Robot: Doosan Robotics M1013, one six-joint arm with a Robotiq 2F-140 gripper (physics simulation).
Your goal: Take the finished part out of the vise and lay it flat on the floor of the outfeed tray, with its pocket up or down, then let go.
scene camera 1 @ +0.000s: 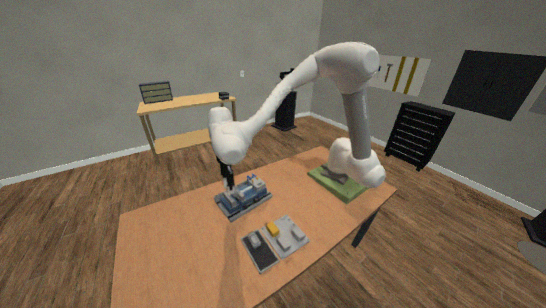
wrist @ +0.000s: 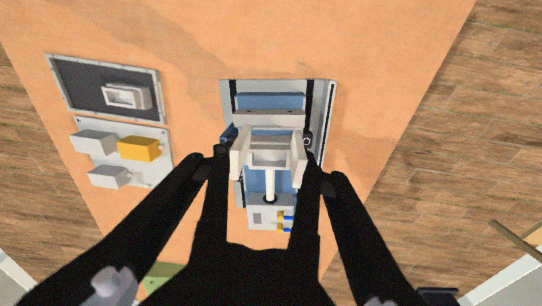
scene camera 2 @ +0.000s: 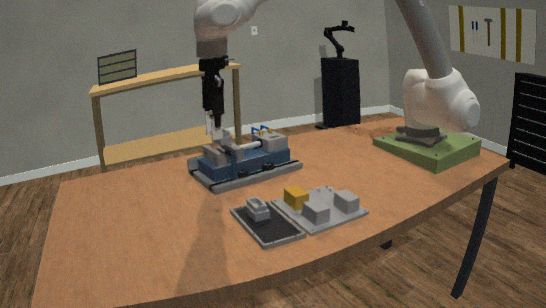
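Pixels of known places: gripper, fingertip midpoint: point(scene camera 1: 229, 190) point(wrist: 270, 138) point(scene camera 2: 214, 136); arm's base at its link origin: point(scene camera 1: 337, 174) point(scene camera 2: 422, 138).
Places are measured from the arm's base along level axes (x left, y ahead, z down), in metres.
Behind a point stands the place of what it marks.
Note:
My gripper point(scene camera 1: 229, 185) {x -0.291, y 0.704, z -0.088 m} point(scene camera 2: 215, 131) {x -0.291, y 0.704, z -0.088 m} point(wrist: 270, 138) {x -0.291, y 0.704, z -0.088 m} is shut on the finished part point(scene camera 2: 225, 134) {x -0.263, y 0.682, z -0.094 m} point(wrist: 270, 145) {x -0.290, y 0.696, z -0.091 m}, a light grey block; its pocket shows in the wrist view. The pale fingertips press on two opposite sides. The part is a little above the jaws of the vise point(scene camera 1: 246, 192) {x -0.279, y 0.601, z -0.017 m} point(scene camera 2: 265, 159) {x -0.227, y 0.576, z -0.004 m} point(wrist: 270, 102) {x -0.289, y 0.734, z -0.017 m}, whose body is blue on a grey base. The part's underside is hidden. The outfeed tray point(scene camera 1: 260, 254) {x 0.037, y 0.766, z 0.037 m} point(scene camera 2: 276, 231) {x 0.061, y 0.760, z 0.037 m} point(wrist: 79, 85) {x 0.072, y 0.769, z 0.037 m} has a dark floor and grey rim. Another grey part point(scene camera 1: 255, 240) {x -0.022, y 0.746, z 0.016 m} point(scene camera 2: 257, 210) {x -0.006, y 0.761, z 0.010 m} point(wrist: 127, 96) {x -0.032, y 0.748, z 0.016 m} lies at one end, pocket up.
Beside the tray is a grey plate point(scene camera 1: 286, 227) {x 0.021, y 0.576, z 0.035 m} point(scene camera 2: 341, 218) {x 0.123, y 0.619, z 0.035 m} with a yellow block point(scene camera 1: 272, 229) {x -0.003, y 0.654, z -0.001 m} point(scene camera 2: 296, 197) {x 0.015, y 0.665, z 0.001 m} point(wrist: 139, 148) {x -0.027, y 0.653, z -0.001 m} and two grey blocks. Blue and yellow fittings point(scene camera 2: 262, 130) {x -0.295, y 0.534, z -0.068 m} point(wrist: 284, 223) {x -0.308, y 0.506, z -0.053 m} stand on the vise's end. The arm's green base point(scene camera 1: 352, 194) {x 0.172, y 0.137, z -0.010 m} point(scene camera 2: 452, 154) {x 0.192, y 0.088, z -0.008 m} is at the right.

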